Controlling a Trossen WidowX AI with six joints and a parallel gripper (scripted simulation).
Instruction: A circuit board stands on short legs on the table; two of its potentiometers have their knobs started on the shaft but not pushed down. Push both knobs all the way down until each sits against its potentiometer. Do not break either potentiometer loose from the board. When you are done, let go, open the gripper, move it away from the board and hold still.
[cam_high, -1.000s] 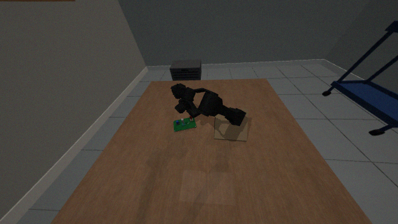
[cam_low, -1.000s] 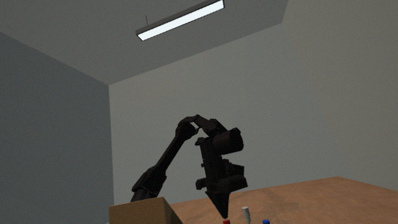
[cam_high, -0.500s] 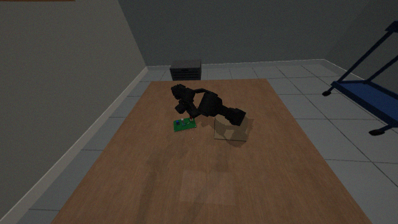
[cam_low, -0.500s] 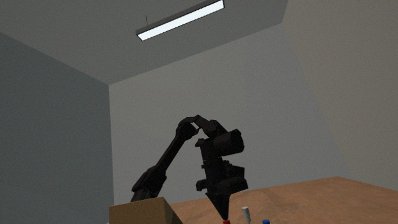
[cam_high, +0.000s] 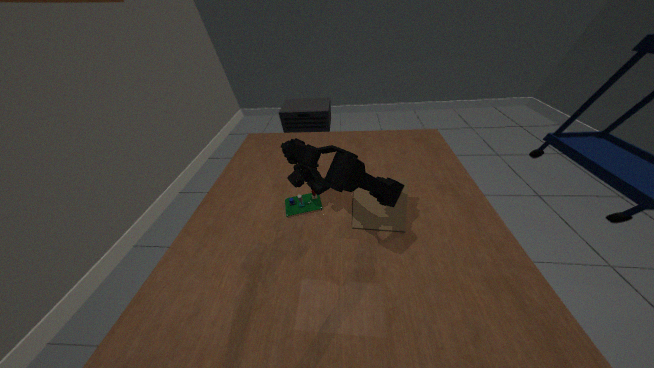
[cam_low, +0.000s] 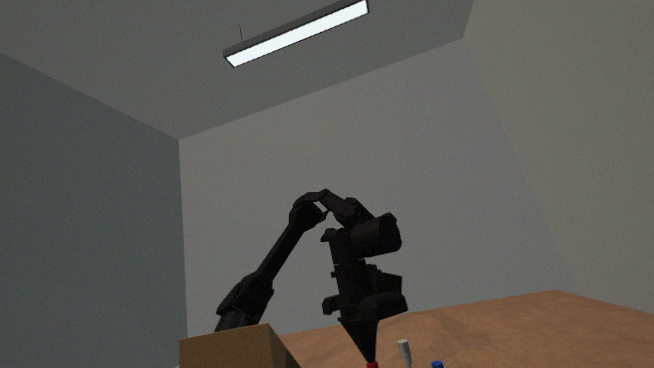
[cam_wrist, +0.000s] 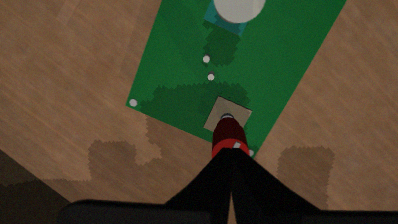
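The red knob is 1 cm below my gripper tip.
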